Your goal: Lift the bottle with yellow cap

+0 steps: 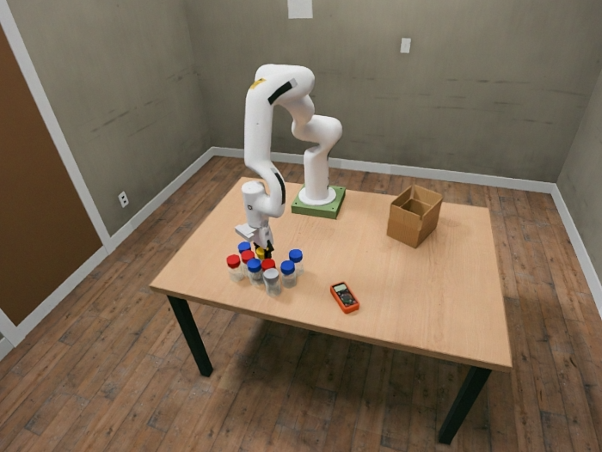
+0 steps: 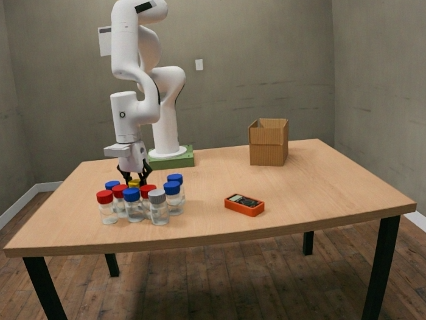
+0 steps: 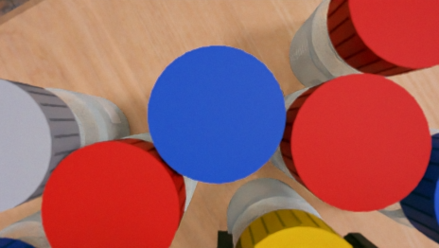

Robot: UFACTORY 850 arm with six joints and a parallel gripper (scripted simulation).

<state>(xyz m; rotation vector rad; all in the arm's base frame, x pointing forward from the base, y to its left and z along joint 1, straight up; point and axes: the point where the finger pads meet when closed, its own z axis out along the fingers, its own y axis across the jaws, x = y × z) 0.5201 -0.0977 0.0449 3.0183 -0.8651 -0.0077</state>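
Now: the yellow-capped bottle 5 cm below my hand. Also, from my hand: orange multimeter: 9 cm ahead, 35 cm to the left, 8 cm below; then grey-capped bottle: 12 cm ahead, 8 cm to the left, 5 cm below.
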